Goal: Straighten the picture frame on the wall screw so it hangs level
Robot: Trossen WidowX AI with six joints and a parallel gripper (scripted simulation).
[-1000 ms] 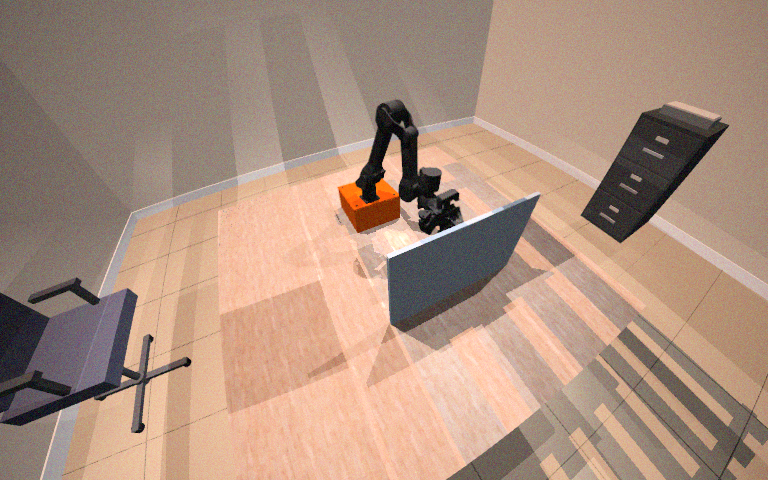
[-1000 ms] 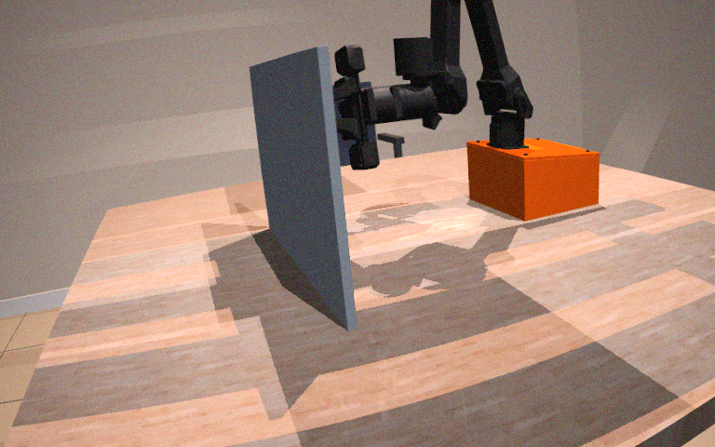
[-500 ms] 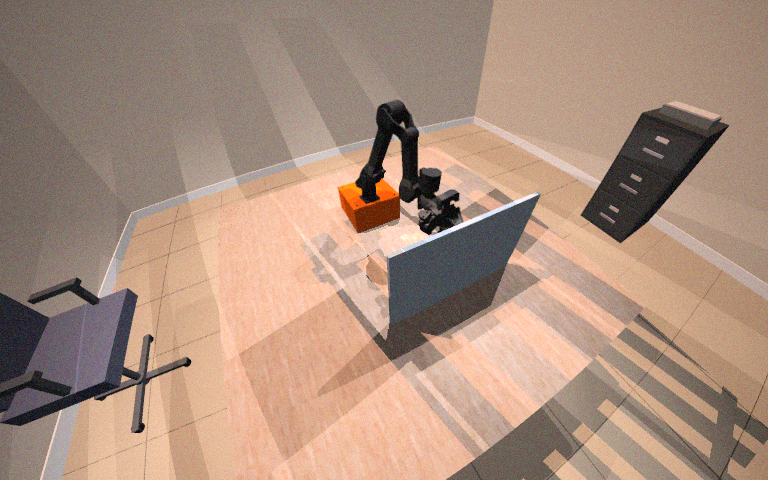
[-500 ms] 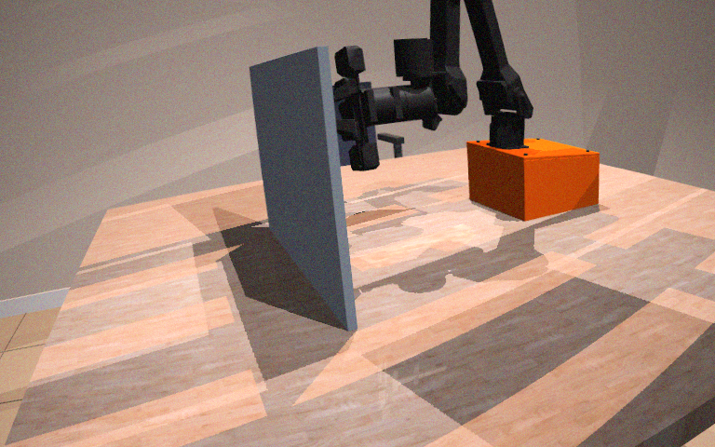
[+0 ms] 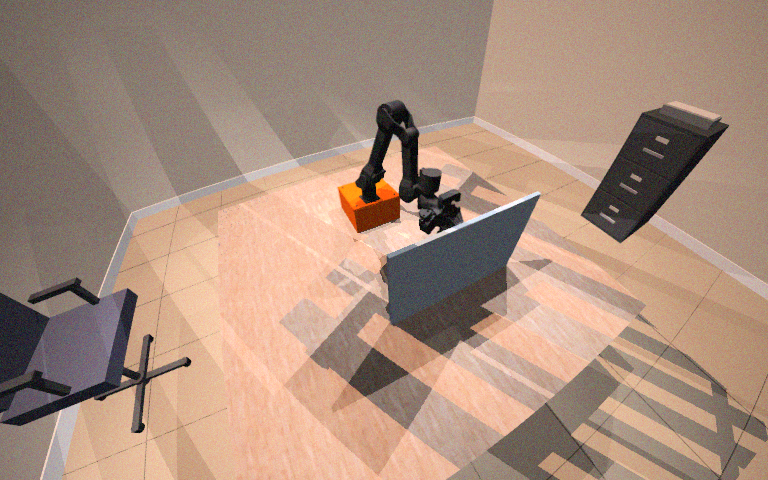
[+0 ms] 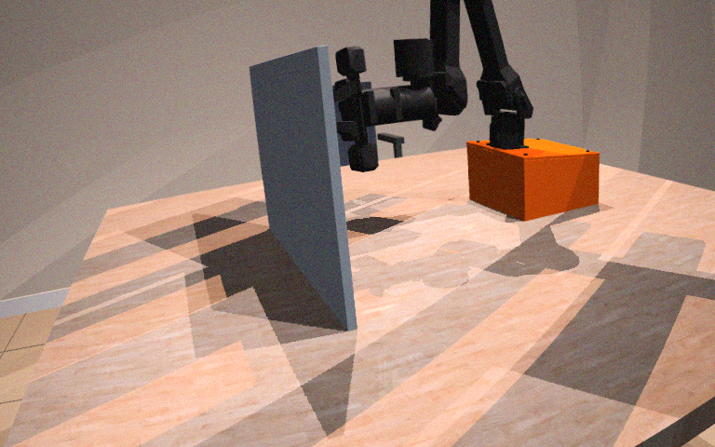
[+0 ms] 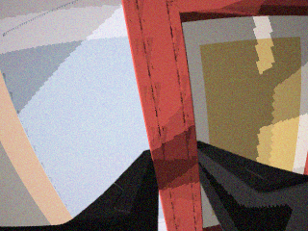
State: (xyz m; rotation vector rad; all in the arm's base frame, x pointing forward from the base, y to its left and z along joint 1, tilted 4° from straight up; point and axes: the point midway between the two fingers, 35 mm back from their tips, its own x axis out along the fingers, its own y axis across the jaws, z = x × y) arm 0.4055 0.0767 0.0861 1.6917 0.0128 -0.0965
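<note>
My gripper tip is 10 mm short of the picture frame, 10 mm to the right of it and 50 mm above it. Also, from my gripper tip: wall panel 20 mm ahead, 10 mm to the right, 70 mm below.
</note>
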